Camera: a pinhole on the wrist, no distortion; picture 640 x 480 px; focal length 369.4 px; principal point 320.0 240.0 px. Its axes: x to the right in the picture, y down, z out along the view. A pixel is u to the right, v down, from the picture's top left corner.
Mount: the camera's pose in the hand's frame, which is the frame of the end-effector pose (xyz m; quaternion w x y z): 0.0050 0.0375 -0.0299 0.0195 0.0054 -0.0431 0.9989
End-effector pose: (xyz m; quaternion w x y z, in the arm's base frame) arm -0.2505 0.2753 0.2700 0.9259 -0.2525 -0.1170 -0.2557
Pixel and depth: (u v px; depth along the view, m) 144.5 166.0 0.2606
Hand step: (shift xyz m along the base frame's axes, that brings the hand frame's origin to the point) 0.1249 0.1137 0.2173
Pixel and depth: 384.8 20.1 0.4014
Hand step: 0.0514 0.4086 0.2134
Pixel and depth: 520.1 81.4 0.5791
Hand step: -0.1655 0.6066 0.2815
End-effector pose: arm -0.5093 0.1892 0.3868 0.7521 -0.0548 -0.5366 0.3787
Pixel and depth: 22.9 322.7 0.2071
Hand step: -0.1042 0.0293 0.2186
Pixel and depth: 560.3 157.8 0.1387
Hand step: -0.1370 -0.0460 -0.0456
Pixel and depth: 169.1 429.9 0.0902
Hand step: -0.0324 -0.0050 0.0632
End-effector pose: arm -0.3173 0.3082 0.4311 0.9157 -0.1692 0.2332 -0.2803
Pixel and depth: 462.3 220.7 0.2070
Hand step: 0.0544 0.1011 0.1579
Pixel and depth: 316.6 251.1 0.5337
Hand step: 0.2608 0.0618 0.4235
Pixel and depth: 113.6 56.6 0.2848
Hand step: 0.3283 0.0613 0.0980
